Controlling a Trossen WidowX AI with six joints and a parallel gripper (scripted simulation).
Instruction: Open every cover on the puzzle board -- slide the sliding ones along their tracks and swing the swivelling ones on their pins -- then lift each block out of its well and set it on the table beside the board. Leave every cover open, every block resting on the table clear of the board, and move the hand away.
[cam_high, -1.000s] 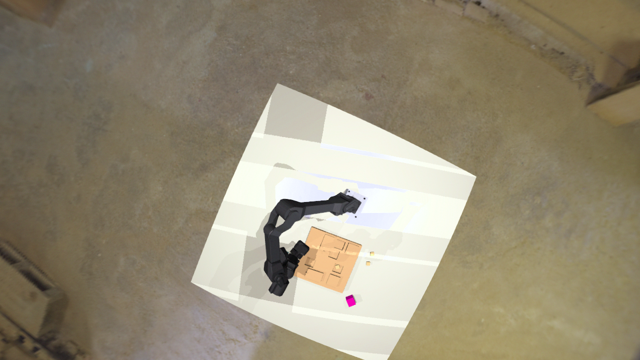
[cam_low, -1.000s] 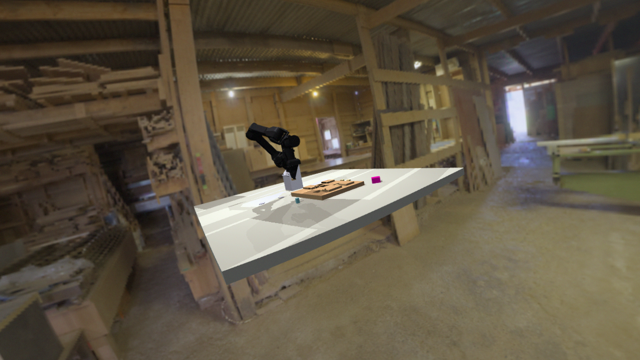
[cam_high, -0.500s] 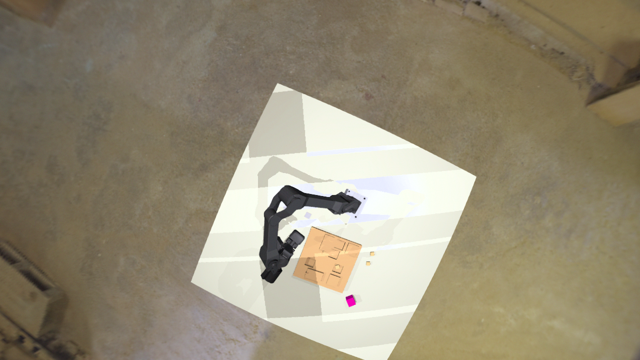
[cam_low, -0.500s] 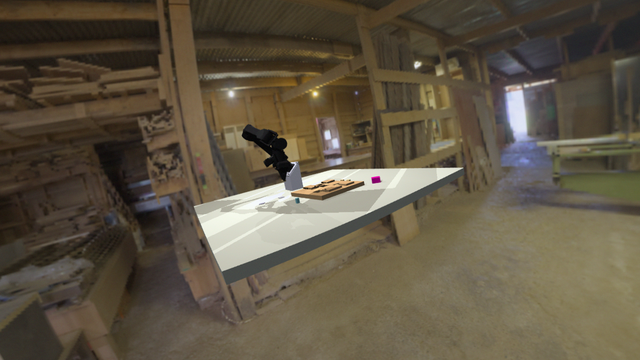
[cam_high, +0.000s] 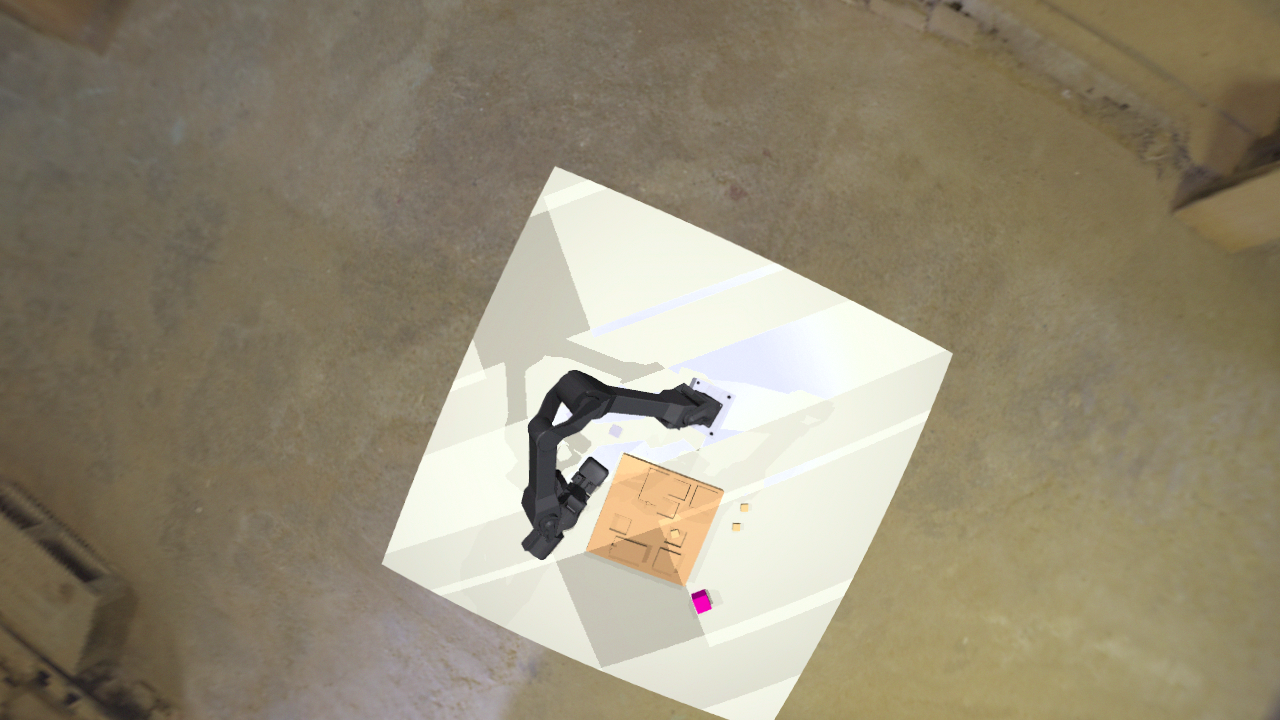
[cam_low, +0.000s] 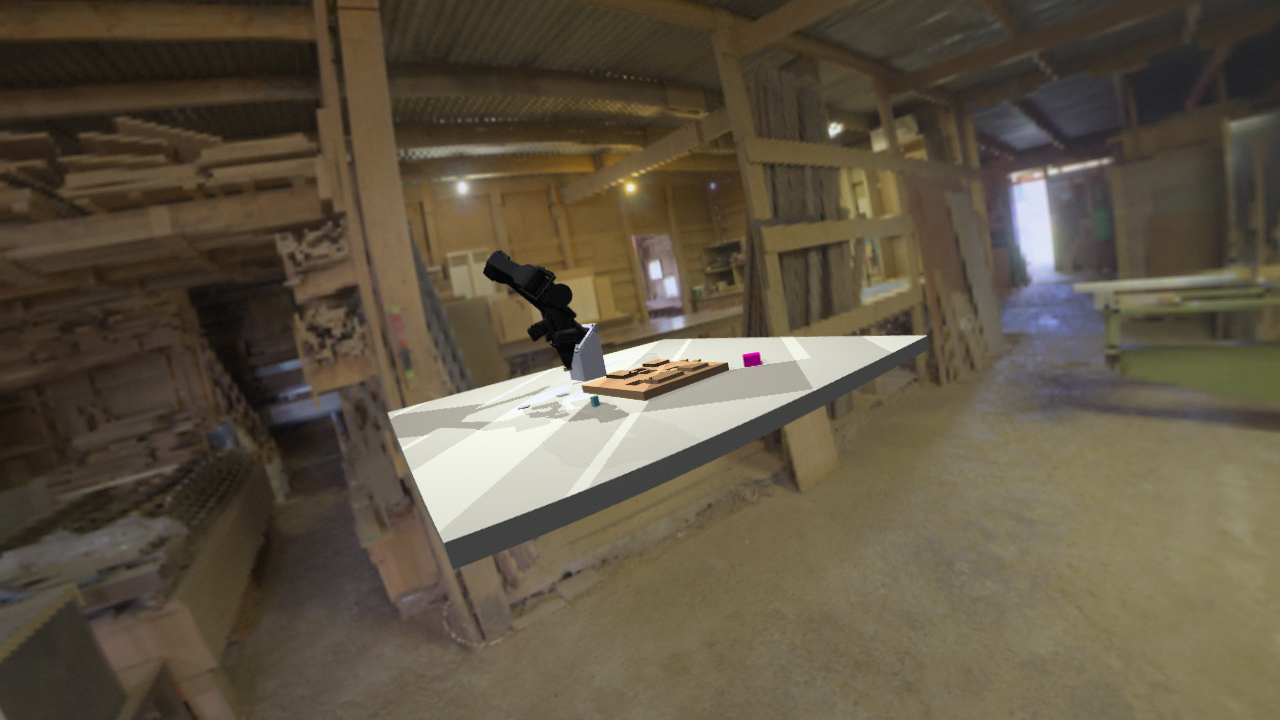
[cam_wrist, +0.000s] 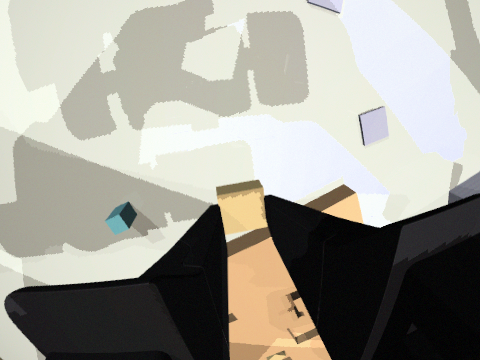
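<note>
The tan wooden puzzle board lies 250 mm to the left of my gripper tip, 70 mm below it and 10 mm ahead of it. The rest, counted from my gripper tip: teal block: 100 mm ahead, 80 mm below, 20 mm to the left; magenta block: 470 mm to the left, 170 mm ahead, 80 mm below.
</note>
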